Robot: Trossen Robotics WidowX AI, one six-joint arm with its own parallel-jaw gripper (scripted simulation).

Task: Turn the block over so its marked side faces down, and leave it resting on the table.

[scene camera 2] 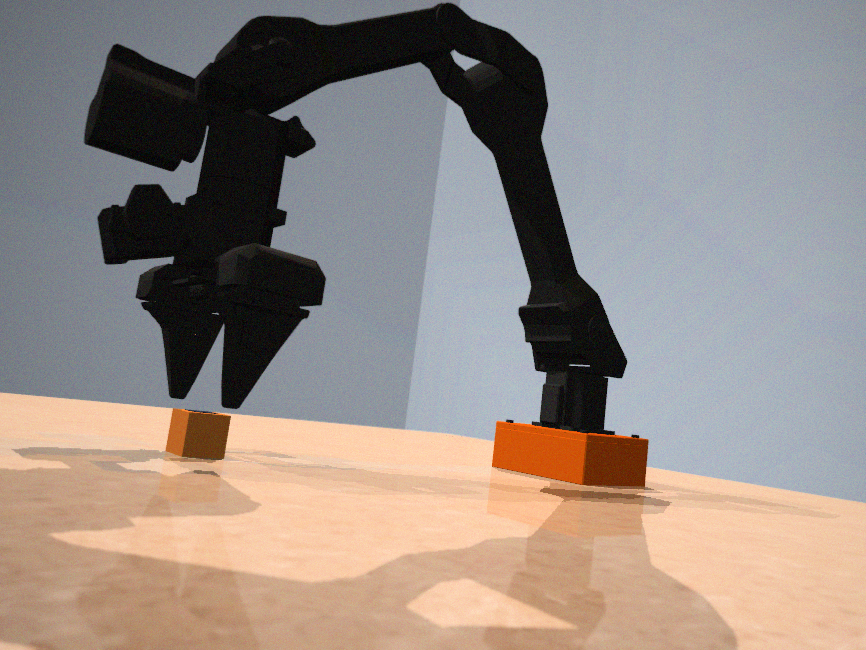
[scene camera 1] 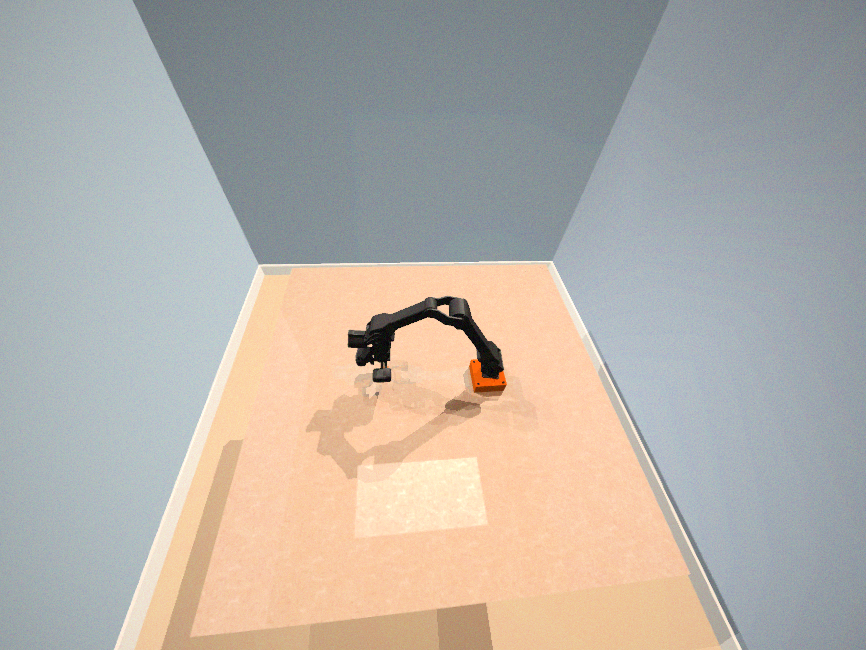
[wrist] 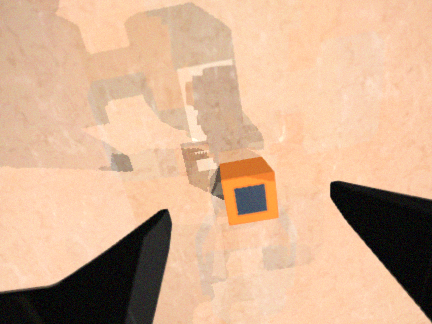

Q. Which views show my gripper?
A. Scene camera 2, scene camera 1 and the wrist view: all of them.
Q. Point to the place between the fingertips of my gripper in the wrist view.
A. At 249,202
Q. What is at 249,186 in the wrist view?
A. A block.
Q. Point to a block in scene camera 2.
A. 192,433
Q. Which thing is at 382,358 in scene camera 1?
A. My gripper.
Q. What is my gripper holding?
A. Nothing.
